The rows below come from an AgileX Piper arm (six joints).
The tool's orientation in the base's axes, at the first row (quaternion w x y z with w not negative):
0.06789, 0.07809, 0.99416, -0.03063
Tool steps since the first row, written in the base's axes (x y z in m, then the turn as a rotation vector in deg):
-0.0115, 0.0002, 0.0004, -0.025, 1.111, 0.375
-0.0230, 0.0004, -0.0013, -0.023, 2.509, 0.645
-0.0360, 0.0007, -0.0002, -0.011, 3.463, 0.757
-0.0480, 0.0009, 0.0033, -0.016, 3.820, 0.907
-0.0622, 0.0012, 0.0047, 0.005, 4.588, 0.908
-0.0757, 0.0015, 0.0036, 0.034, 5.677, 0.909
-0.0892, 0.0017, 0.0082, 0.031, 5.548, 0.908
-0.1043, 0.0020, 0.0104, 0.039, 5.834, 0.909
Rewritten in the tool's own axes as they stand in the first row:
0.0112, -0.0017, -0.0019, 0.140, 1.073, -0.454
0.0227, -0.0032, -0.0017, 0.311, 2.438, -0.820
0.0354, -0.0050, -0.0045, 0.428, 3.374, -0.998
0.0466, -0.0069, -0.0096, 0.466, 3.718, -1.172
0.0604, -0.0090, -0.0128, 0.561, 4.479, -1.225
0.0738, -0.0108, -0.0135, 0.698, 5.557, -1.300
0.0864, -0.0130, -0.0198, 0.681, 5.429, -1.291
0.1009, -0.0152, -0.0240, 0.716, 5.712, -1.311

